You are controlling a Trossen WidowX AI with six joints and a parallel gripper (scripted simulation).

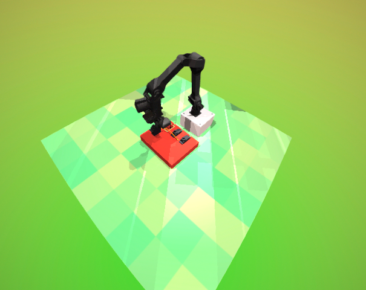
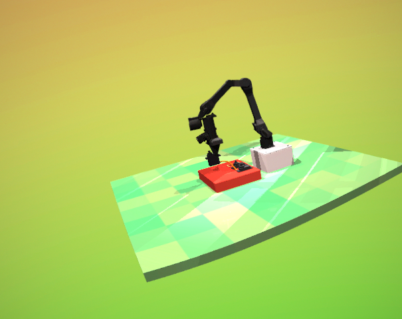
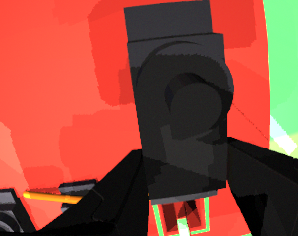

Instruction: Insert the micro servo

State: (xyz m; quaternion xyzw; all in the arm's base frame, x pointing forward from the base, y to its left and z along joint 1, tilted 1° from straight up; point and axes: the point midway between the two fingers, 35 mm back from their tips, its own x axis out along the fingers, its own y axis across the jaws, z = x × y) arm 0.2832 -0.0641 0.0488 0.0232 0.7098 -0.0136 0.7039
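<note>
Now: gripper tip 20 mm short of the red deck, 70 mm to the right of it and 100 mm above it.
</note>
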